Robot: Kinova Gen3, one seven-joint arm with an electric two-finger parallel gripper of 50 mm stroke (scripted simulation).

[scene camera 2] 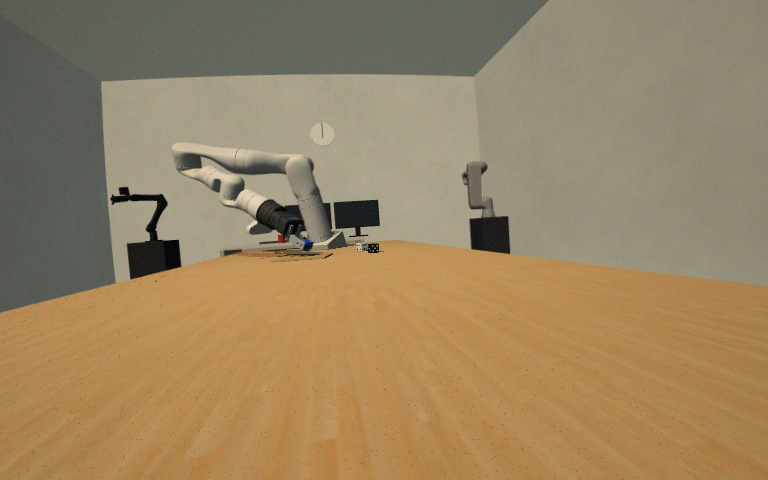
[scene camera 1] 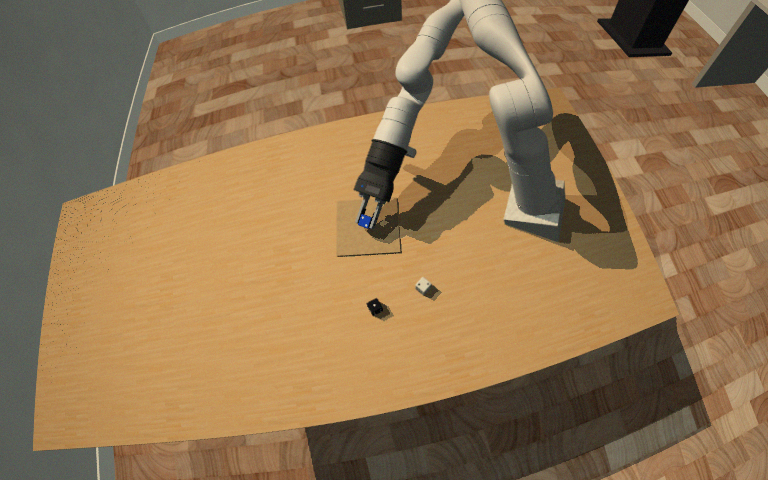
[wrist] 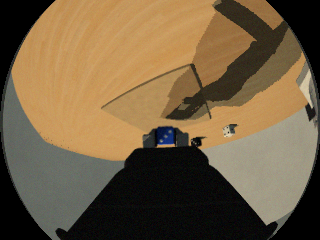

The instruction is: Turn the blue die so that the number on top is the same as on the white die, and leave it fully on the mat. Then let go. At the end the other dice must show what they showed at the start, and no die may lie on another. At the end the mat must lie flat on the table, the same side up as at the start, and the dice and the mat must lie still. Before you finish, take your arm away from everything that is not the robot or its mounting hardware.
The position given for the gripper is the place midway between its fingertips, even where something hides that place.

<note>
In view: the gripper (scene camera 1: 364,225).
The gripper shows as well in scene camera 2 (scene camera 2: 308,245) and in the wrist view (wrist: 165,134).
</note>
